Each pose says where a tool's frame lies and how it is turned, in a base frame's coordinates. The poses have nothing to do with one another.
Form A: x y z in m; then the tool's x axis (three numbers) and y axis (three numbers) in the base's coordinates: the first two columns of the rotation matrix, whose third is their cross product.
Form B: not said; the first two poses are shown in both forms.
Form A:
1: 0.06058, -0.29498, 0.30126, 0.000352, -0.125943, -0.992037, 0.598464, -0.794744, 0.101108
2: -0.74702, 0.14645, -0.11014, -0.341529, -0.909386, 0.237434, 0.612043, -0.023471, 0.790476
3: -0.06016, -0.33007, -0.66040, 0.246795, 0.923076, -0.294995, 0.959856, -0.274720, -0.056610
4: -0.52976, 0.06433, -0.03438, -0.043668, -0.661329, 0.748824, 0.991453, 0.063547, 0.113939
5: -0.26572, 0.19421, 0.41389, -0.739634, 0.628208, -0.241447, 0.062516, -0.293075, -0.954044
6: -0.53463, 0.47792, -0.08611, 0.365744, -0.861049, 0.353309, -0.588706, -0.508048, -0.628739
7: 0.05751, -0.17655, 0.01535, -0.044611, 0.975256, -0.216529, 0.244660, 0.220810, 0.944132
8: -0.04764, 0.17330, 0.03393, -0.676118, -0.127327, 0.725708, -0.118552, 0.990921, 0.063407
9: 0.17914, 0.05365, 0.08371, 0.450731, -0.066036, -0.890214, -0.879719, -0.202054, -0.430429
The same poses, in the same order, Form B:
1: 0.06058, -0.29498, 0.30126, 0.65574, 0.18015, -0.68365, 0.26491
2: -0.74702, 0.14645, -0.11014, 0.17128, -0.43401, -0.69455, 0.54763
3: -0.06016, -0.33007, -0.66040, 0.78666, 0.59839, -0.13611, 0.06756
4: -0.52976, 0.06433, -0.03438, -0.24489, -0.33701, -0.63895, 0.64668
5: -0.26572, 0.19421, 0.41389, -0.30657, -0.56326, 0.74334, 0.19025
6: -0.53463, 0.47792, -0.08611, -0.80102, 0.45247, -0.33526, 0.20309
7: 0.05751, -0.17655, 0.01535, 0.49574, 0.61520, 0.37926, 0.48160
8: -0.04764, 0.17330, 0.03393, 0.06715, -0.91544, -0.00553, 0.39678
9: 0.17914, 0.05365, 0.08371, -0.67118, 0.35227, 0.38799, 0.52429
